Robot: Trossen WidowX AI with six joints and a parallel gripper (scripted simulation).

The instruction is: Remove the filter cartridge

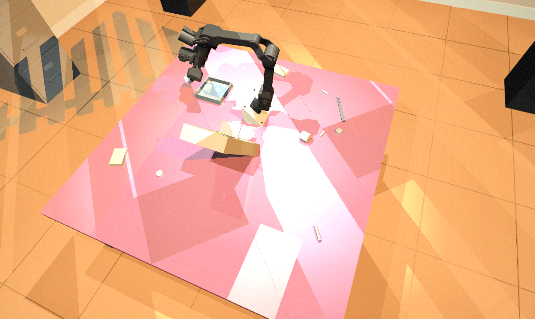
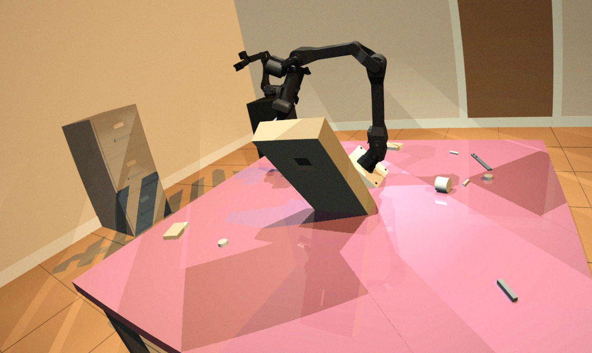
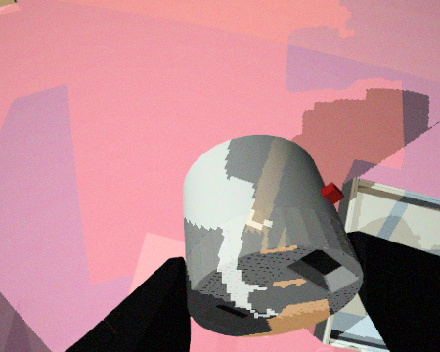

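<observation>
Right now the pale blue tray is 160 mm behind my gripper tip, 20 mm to the right of it and 240 mm below it. From my gripper tip the other things lie so: service panel: 220 mm ahead, 260 mm to the left, 80 mm below.
</observation>
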